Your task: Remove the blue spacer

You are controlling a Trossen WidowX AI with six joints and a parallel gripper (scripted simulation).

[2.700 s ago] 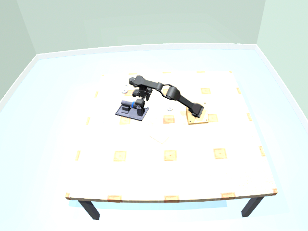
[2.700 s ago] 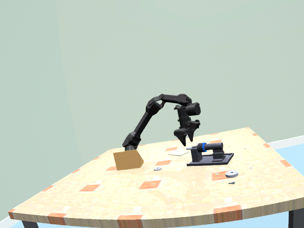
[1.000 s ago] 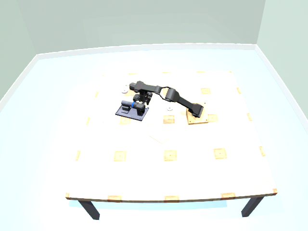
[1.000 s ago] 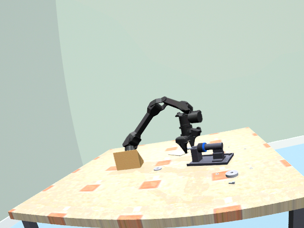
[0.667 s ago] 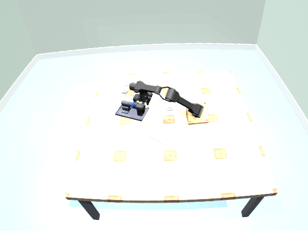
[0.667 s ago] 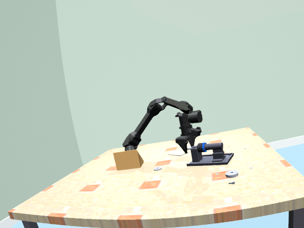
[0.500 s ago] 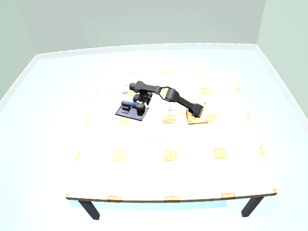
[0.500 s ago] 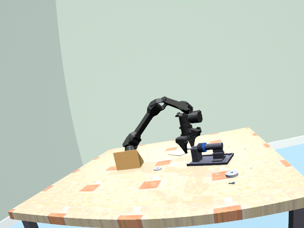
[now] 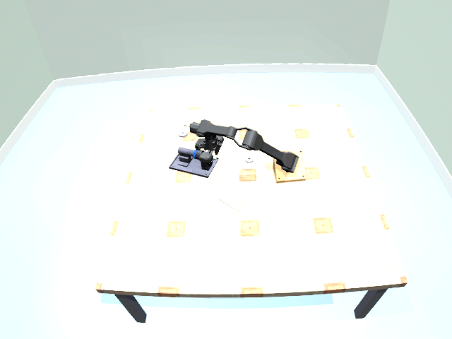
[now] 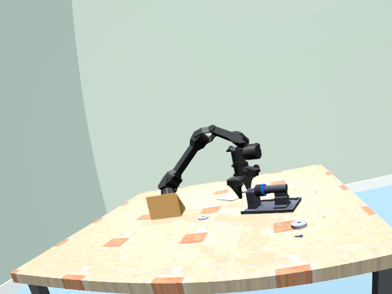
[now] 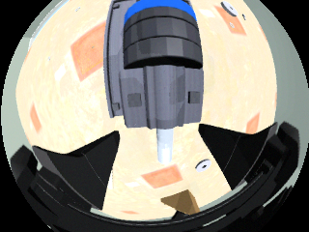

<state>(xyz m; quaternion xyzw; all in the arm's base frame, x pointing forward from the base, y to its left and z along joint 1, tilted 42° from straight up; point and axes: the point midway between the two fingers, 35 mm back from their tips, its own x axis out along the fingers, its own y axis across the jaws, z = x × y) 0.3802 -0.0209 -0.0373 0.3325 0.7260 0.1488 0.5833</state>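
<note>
The steel shaft lies 70 mm ahead of my gripper tip, 20 mm to the right of it and 20 mm above it. From my gripper tip the other things lie so: dark spacer: 70 mm ahead, 20 mm to the right, 20 mm above; pale sheet: 110 mm behind, 220 mm to the left, 60 mm below; blue spacer: 90 mm ahead, 30 mm to the right, 20 mm above.
</note>
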